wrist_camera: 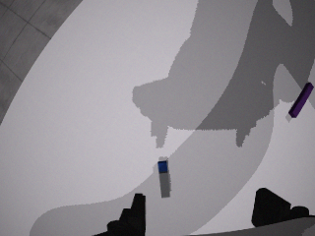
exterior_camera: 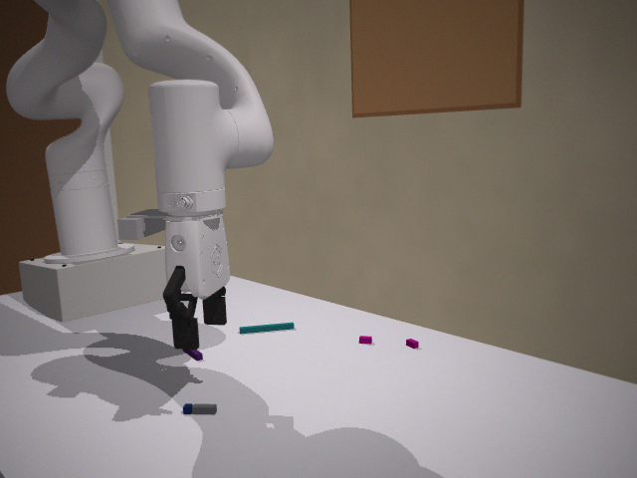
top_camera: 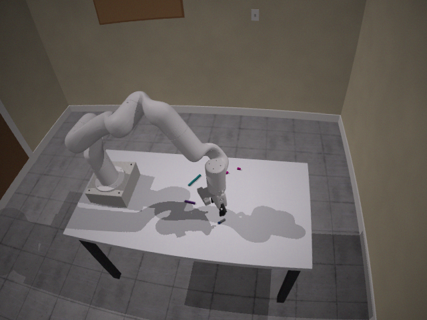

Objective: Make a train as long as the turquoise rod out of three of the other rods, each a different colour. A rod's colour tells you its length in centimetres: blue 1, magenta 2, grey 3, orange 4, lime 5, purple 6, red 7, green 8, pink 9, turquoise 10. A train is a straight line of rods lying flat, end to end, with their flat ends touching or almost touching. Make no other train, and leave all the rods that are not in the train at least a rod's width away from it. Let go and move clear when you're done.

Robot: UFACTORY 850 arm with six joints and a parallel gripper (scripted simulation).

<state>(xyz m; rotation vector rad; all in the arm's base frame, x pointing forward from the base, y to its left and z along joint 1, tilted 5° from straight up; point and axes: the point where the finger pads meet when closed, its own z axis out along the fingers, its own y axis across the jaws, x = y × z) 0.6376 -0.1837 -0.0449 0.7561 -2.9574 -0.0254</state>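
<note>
Now: the purple rod 17 cm behind my hand, 10 cm to the left of it and 10 cm below it. The rest, counted from my hand: blue rod 10 cm below, 3 cm to the right; turquoise rod 26 cm to the left, 15 cm behind, 10 cm below; grey rod 10 cm below, 2 cm to the right, 2 cm ahead.
</note>
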